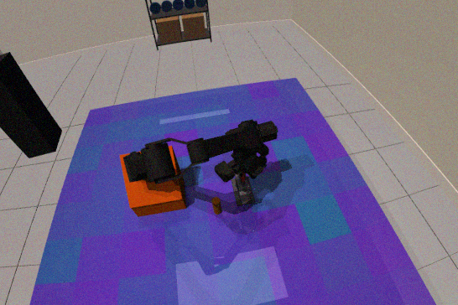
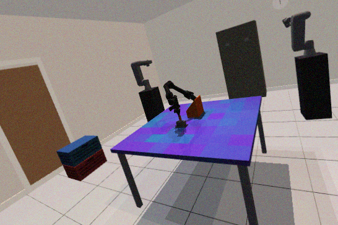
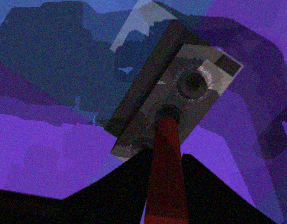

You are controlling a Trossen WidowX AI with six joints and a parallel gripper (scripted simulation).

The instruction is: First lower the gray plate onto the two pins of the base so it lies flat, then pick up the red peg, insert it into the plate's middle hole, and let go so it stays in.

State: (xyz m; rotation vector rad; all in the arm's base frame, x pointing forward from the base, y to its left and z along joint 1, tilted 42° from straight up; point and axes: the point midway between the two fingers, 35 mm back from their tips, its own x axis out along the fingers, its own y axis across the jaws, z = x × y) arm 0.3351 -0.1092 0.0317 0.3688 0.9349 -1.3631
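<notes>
Now: the gray plate 7 cm below my gripper tip. Round my gripper tip: orange cylinder 11 cm behind, 5 cm to the right, 7 cm below; dark gray base 11 cm below; red peg right at my gripper tip.
</notes>
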